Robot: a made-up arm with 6 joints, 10 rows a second.
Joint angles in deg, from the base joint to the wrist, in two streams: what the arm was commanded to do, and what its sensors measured. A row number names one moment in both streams.
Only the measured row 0 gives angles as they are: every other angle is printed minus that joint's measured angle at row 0.
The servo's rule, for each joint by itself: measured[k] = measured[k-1] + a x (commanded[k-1-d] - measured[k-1]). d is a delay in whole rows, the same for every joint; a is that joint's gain. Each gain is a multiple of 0.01, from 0.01 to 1. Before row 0 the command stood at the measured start. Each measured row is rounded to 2 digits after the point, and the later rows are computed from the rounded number. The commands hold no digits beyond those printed.
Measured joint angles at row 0:
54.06, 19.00, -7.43, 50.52, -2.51, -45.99
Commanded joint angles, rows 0 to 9:
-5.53, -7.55, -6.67, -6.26, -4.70, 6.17
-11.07, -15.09, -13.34, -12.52, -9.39, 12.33
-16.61, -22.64, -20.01, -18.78, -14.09, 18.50
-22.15, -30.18, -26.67, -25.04, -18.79, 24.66
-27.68, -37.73, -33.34, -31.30, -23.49, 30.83
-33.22, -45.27, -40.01, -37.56, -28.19, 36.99
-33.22, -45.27, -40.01, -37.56, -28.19, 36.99
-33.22, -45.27, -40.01, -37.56, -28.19, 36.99
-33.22, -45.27, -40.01, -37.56, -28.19, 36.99
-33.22, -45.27, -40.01, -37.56, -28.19, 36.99
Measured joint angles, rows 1 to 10:
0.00, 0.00, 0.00, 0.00, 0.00, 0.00
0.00, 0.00, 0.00, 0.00, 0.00, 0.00
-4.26, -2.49, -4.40, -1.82, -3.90, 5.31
-9.50, -6.65, -10.30, -4.92, -8.46, 11.35
-14.97, -11.93, -16.71, -8.94, -13.13, 17.50
-20.50, -17.95, -23.28, -13.61, -17.83, 23.66
-26.03, -24.48, -29.92, -18.74, -22.53, 29.83
-31.57, -31.34, -36.58, -24.20, -27.23, 35.99
-32.84, -35.94, -38.84, -28.07, -28.03, 36.85
-33.13, -39.02, -39.61, -30.82, -28.16, 36.97
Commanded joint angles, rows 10 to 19:
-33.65, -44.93, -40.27, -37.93, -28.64, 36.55
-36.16, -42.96, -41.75, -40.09, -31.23, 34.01
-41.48, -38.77, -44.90, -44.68, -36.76, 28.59
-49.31, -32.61, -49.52, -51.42, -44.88, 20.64
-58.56, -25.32, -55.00, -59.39, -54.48, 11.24
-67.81, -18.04, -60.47, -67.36, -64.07, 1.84
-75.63, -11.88, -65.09, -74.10, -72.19, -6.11
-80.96, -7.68, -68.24, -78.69, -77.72, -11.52
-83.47, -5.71, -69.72, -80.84, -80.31, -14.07
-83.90, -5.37, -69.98, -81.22, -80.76, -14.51
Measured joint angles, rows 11 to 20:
-33.20, -41.08, -39.87, -32.77, -28.18, 36.99
-33.22, -42.46, -39.96, -34.16, -28.19, 36.99
-33.55, -43.28, -40.16, -35.25, -28.56, 36.61
-35.56, -43.17, -41.21, -36.65, -30.78, 34.37
-40.12, -41.72, -43.65, -38.98, -35.74, 29.40
-47.20, -38.71, -47.52, -42.59, -43.33, 21.87
-55.95, -34.29, -52.46, -47.46, -52.58, 12.73
-65.08, -28.93, -57.75, -53.23, -62.12, 3.36
-73.20, -23.30, -62.59, -59.28, -70.48, -4.78
-79.18, -18.15, -66.32, -64.91, -76.49, -10.58

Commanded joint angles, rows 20 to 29:
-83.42, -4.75, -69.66, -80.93, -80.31, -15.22
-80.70, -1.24, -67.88, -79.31, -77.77, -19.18
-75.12, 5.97, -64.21, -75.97, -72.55, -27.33
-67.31, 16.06, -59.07, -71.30, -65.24, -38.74
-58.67, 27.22, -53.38, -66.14, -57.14, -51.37
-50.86, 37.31, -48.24, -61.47, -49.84, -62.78
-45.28, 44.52, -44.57, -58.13, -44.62, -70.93
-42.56, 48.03, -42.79, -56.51, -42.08, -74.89
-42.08, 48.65, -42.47, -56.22, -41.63, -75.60
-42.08, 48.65, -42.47, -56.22, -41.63, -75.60
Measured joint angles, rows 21 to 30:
-82.48, -14.04, -68.56, -69.53, -79.66, -13.58
-83.57, -11.18, -69.50, -72.92, -80.57, -14.38
-83.45, -9.06, -69.61, -75.24, -80.35, -15.10
-81.33, -6.48, -68.47, -76.42, -78.21, -18.61
-76.55, -2.37, -65.66, -76.29, -73.51, -26.11
-69.44, 3.71, -61.31, -74.84, -66.65, -36.97
-61.15, 11.47, -56.08, -72.32, -58.76, -49.35
-53.23, 20.00, -50.91, -69.17, -51.36, -60.90
-47.11, 28.09, -46.73, -65.97, -45.77, -69.53
-43.61, 34.67, -44.13, -63.23, -42.71, -74.14

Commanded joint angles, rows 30 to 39:
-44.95, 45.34, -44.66, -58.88, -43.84, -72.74
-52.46, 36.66, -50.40, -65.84, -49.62, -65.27
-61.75, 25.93, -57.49, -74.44, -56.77, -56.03
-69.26, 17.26, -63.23, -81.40, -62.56, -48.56
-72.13, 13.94, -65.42, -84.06, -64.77, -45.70
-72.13, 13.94, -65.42, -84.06, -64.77, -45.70
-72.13, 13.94, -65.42, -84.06, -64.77, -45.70
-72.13, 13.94, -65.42, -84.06, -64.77, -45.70
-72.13, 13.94, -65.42, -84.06, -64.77, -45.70
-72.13, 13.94, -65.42, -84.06, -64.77, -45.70
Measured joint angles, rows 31 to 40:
-42.43, 39.28, -43.03, -61.20, -41.81, -75.40
-42.16, 42.37, -42.66, -59.76, -41.66, -75.57
-44.31, 43.35, -43.98, -59.50, -43.47, -73.14
-50.59, 41.14, -48.22, -61.34, -48.57, -66.37
-59.18, 36.12, -54.34, -65.14, -55.38, -57.48
-66.94, 29.90, -60.21, -69.86, -61.34, -49.81
-70.94, 24.63, -63.65, -73.98, -64.19, -46.28
-71.86, 21.10, -64.82, -76.90, -64.67, -45.78
-72.07, 18.74, -65.22, -78.98, -64.75, -45.71
-72.12, 17.16, -65.35, -80.45, -64.77, -45.70

